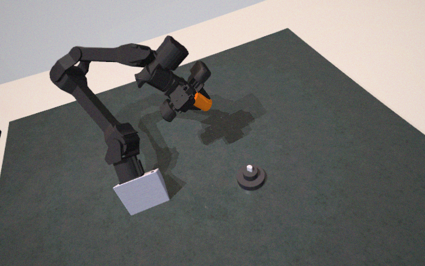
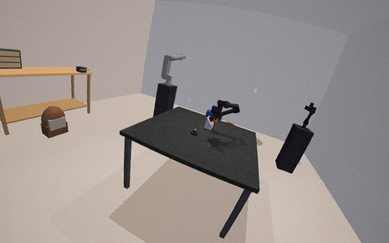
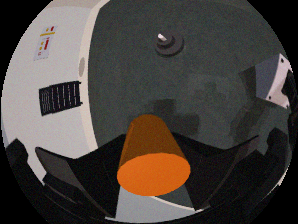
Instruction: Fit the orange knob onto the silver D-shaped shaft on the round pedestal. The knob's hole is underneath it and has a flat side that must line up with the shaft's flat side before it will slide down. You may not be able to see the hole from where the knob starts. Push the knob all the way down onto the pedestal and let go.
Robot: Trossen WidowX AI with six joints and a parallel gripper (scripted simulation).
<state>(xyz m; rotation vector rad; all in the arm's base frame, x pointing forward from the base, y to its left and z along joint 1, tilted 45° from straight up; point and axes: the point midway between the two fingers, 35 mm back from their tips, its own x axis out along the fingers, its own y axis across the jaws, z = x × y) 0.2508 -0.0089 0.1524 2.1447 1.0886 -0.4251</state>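
Now: gripper tip 20 mm past the orange knob and 30 mm below it. From my gripper tip the other things lie so: dark round pedestal 60 mm ahead, 170 mm to the right, 170 mm below.
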